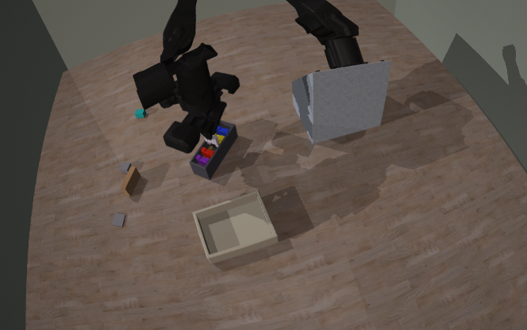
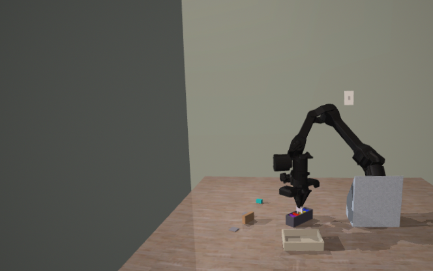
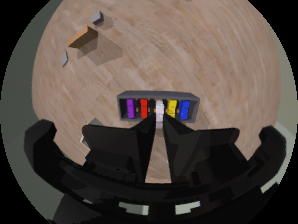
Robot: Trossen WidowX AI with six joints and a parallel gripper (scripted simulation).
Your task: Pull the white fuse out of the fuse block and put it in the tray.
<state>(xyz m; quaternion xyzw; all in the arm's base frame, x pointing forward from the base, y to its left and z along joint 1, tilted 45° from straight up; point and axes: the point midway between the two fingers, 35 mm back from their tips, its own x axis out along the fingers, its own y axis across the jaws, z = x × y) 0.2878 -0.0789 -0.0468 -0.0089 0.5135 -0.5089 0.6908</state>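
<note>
The blue fuse is 30 mm to the right of my gripper tip, 30 mm below it and 30 mm behind it. Also, from my gripper tip: white fuse (10 mm below); beige tray (190 mm to the left, 60 mm below, 10 mm ahead); brown block (210 mm ahead, 40 mm below, 10 mm to the left).
</note>
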